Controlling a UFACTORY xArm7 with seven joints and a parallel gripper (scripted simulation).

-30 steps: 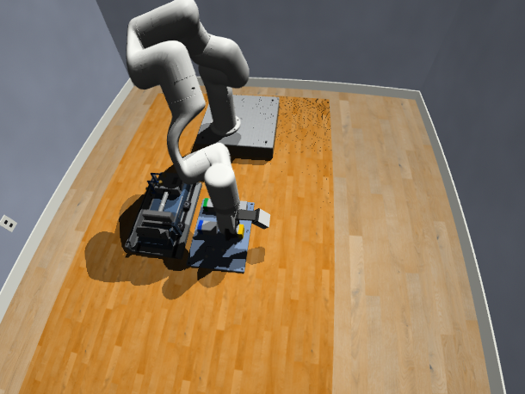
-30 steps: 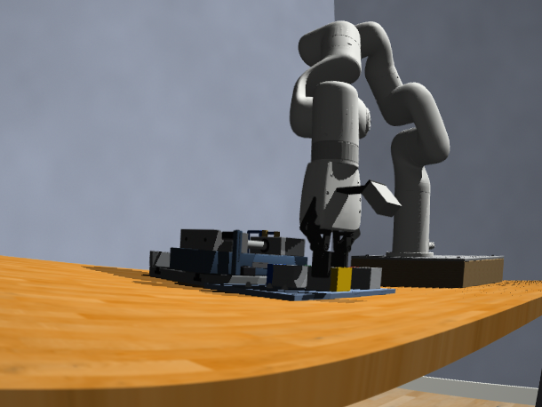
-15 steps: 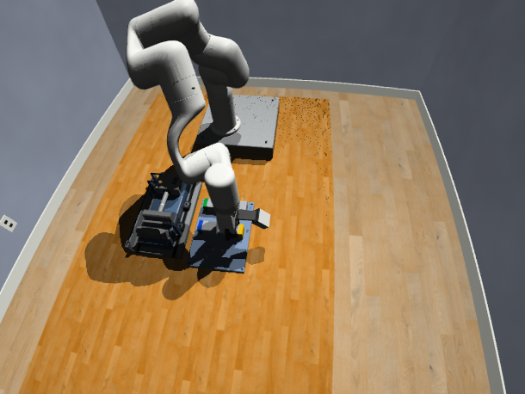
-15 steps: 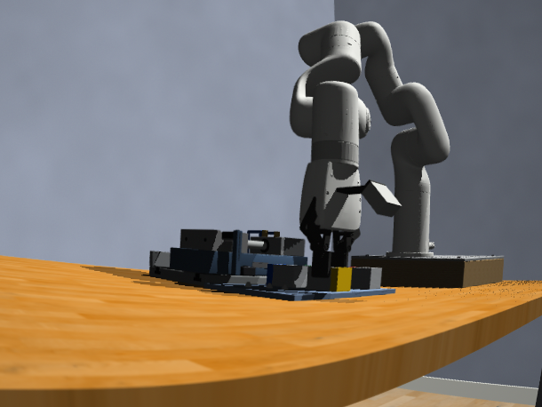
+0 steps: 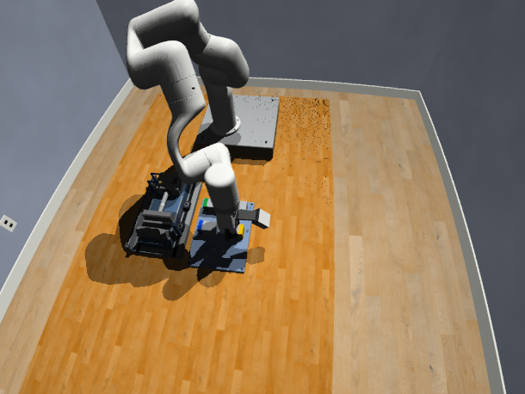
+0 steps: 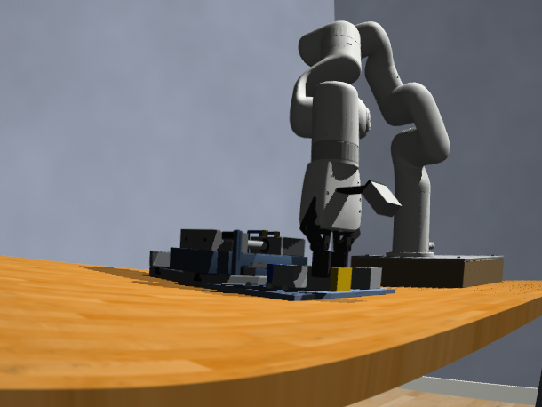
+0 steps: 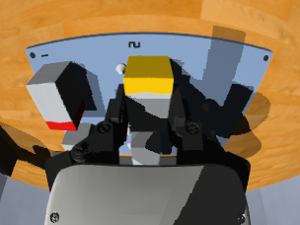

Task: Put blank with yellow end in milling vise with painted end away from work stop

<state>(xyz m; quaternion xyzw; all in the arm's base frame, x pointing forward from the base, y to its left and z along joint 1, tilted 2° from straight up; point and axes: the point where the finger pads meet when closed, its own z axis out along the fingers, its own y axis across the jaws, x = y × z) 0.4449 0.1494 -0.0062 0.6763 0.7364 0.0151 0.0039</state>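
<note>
Right now my hand is 40 mm to the left of the infeed plate, 40 mm above it and 10 mm short of it. Also, from my hand: yellow-ended blank: 20 mm below; then blue-ended blank: 90 mm to the right, 20 mm below, 10 mm ahead; then red-ended blank: 90 mm behind, 20 mm below, 10 mm to the right.
</note>
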